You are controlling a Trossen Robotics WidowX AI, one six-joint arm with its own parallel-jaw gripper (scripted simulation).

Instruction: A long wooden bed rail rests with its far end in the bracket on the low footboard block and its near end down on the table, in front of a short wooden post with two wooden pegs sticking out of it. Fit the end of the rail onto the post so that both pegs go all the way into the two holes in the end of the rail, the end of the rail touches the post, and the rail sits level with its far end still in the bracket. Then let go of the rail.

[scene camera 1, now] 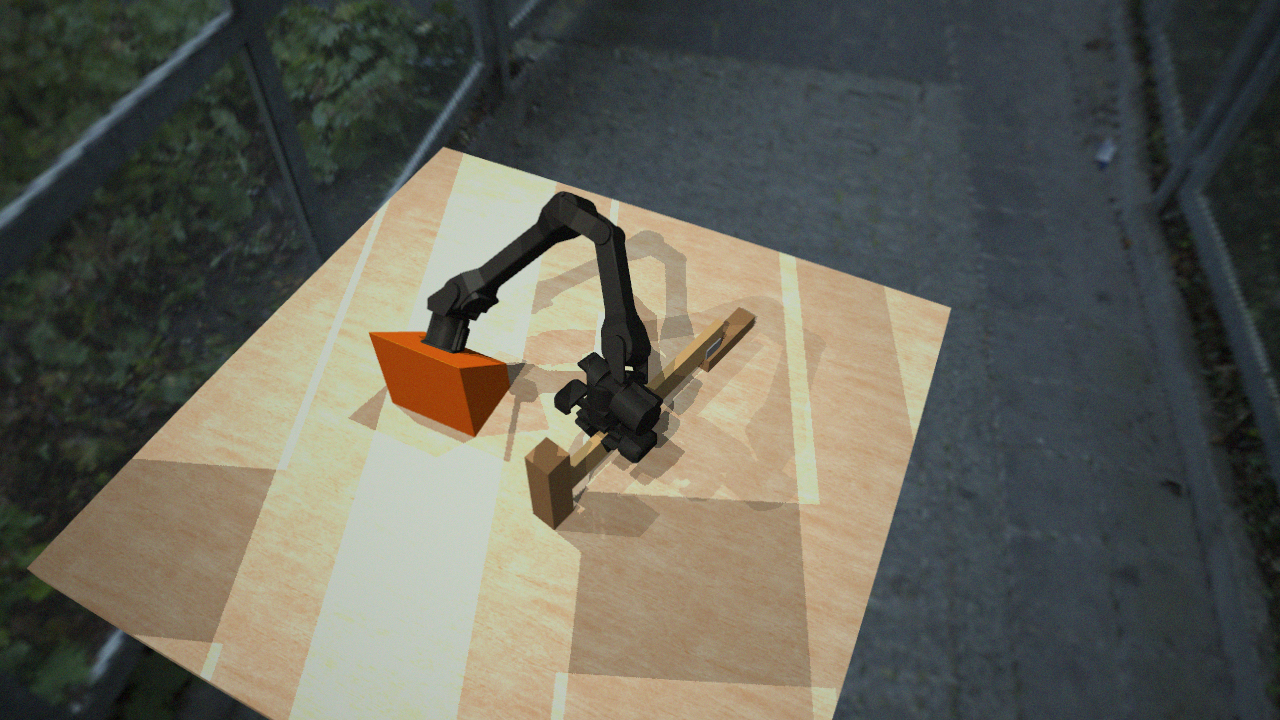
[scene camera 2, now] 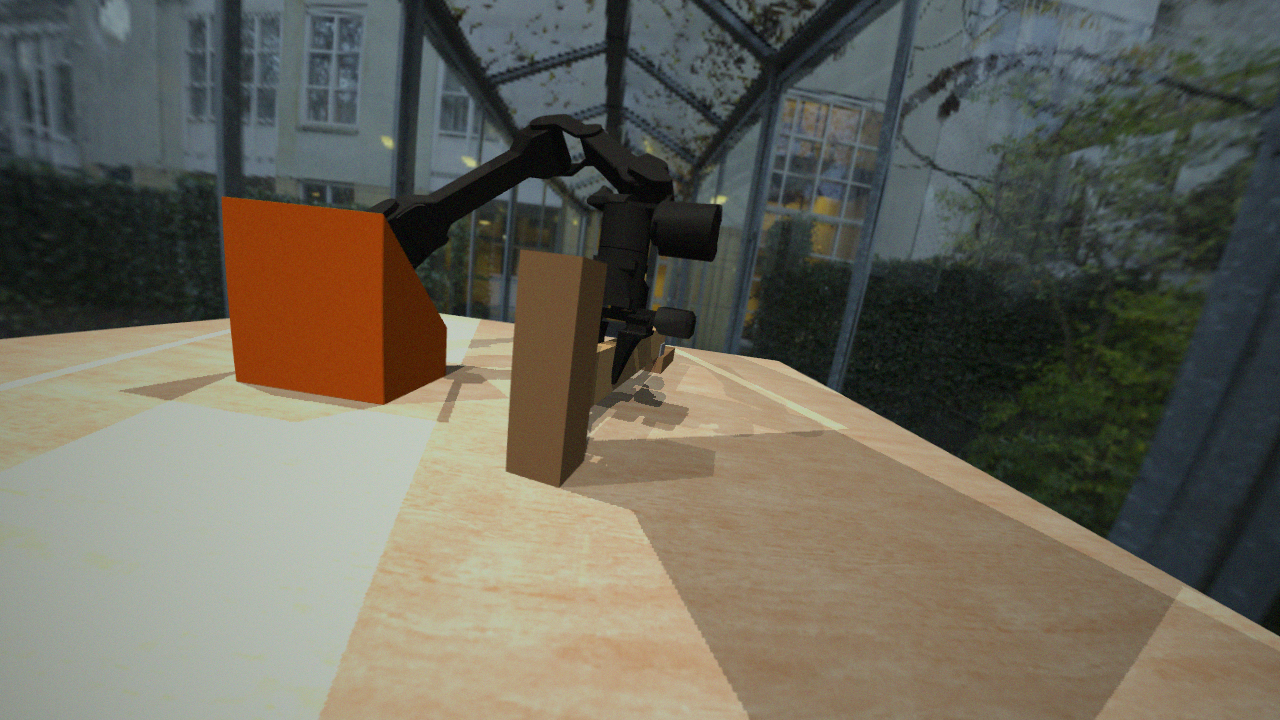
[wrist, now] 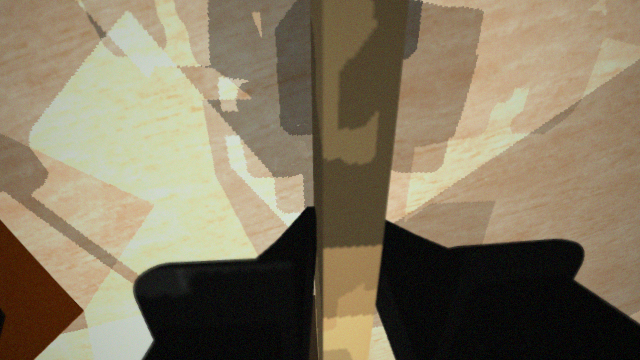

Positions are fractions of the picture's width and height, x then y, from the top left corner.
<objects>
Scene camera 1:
long wooden rail: 0.53,0.52
short wooden post: 0.43,0.65
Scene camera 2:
my gripper: 0.47,0.53
long wooden rail: 0.51,0.49
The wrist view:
my gripper: 0.52,0.59
long wooden rail: 0.56,0.17
</objects>
